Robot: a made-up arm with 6 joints. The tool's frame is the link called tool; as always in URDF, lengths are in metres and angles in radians.
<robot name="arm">
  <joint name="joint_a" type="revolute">
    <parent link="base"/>
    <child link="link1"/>
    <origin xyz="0 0 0.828" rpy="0 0 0"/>
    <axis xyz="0 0 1"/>
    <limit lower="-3.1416" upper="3.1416" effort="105" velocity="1.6"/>
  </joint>
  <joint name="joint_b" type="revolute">
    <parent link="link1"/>
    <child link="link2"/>
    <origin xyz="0.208 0 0" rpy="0 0 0"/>
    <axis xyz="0 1 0"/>
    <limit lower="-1.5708" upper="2.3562" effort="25" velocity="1"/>
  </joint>
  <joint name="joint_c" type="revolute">
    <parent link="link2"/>
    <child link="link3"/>
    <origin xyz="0 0 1.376" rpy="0 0 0"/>
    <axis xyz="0 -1 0"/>
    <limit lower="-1.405" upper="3.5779" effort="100" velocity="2.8"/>
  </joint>
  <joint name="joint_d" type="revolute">
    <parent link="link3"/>
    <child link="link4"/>
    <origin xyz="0 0 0.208" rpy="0 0 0"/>
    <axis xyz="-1 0 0"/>
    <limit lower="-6.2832" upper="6.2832" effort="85" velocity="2"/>
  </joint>
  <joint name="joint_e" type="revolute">
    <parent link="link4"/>
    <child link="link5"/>
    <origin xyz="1.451 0 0" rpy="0 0 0"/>
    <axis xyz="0 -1 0"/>
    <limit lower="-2.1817" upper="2.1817" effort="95" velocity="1.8"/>
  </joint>
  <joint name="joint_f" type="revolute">
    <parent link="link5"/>
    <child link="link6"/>
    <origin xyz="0.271 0 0" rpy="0 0 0"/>
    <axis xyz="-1 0 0"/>
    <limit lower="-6.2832" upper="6.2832" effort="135" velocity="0.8"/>
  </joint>
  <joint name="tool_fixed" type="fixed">
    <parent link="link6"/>
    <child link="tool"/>
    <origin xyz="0 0 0" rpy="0 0 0"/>
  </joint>
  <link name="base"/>
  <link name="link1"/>
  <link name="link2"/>
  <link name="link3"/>
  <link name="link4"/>
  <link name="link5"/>
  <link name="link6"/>
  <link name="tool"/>
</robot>
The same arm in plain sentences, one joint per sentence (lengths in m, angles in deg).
The arm has six revolute joints in a row. What follows holds with every joint at zero, and every direction is one of the base frame's.
The first joint lies 0.828 m along +z from the base frame's origin and turns about +z, from -180 to 180 deg.
The second joint lies 0.208 m along +x from the first joint and turns about +y, from -90 to 135 deg.
The third joint lies 1.376 m along +z from the second joint and turns about -y, from -80.5 to 205 deg.
The fourth joint lies 0.208 m along +z from the third joint and turns about -x, from -360 to 360 deg.
The fifth joint lies 1.451 m along +x from the fourth joint and turns about -y, from -125 to 125 deg.
The sixth joint lies 0.271 m along +x from the fifth joint and turns about -x, from -360 to 360 deg.
The tool frame, which is the frame that the pose is given for, lies at the same point as the sixth joint; its axes are parallel to the base frame's.

